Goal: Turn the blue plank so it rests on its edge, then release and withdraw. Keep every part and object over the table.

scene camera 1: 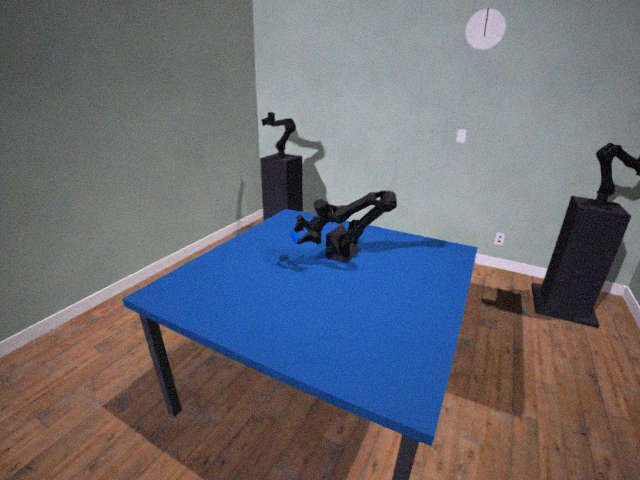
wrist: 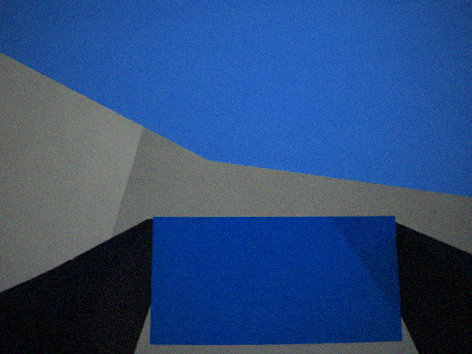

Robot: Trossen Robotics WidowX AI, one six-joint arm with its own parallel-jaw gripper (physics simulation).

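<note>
The blue plank (scene camera 1: 295,236) (wrist: 275,280) is held in the air between the two dark fingers of my gripper (scene camera 1: 302,232). In the wrist view it shows as a darker blue rectangle across the lower middle, with a finger touching its left and right ends. My gripper is shut on it. In the scene view the gripper is above the back left part of the blue table (scene camera 1: 320,310) (wrist: 280,75), with its shadow on the table top below. Much of the plank is hidden by the fingers in the scene view, so its exact tilt is hard to tell.
The arm's base (scene camera 1: 341,244) stands on the back part of the table. In the wrist view the table's edges cross behind the plank, with grey surfaces beyond. Two dark pedestals (scene camera 1: 281,186) (scene camera 1: 586,258) with other arms stand off the table.
</note>
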